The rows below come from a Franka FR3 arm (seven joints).
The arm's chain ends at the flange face. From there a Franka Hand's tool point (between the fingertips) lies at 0.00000 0.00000 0.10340 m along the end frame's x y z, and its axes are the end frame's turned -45 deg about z.
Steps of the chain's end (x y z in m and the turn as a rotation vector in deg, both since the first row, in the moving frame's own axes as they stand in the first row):
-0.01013, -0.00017, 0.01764, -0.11, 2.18, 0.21
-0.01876, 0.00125, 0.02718, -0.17, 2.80, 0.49
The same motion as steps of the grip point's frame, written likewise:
-0.00441, -0.00436, 0.01756, -1.62, 1.46, 0.21
-0.01081, -0.00858, 0.02706, -2.10, 1.86, 0.49

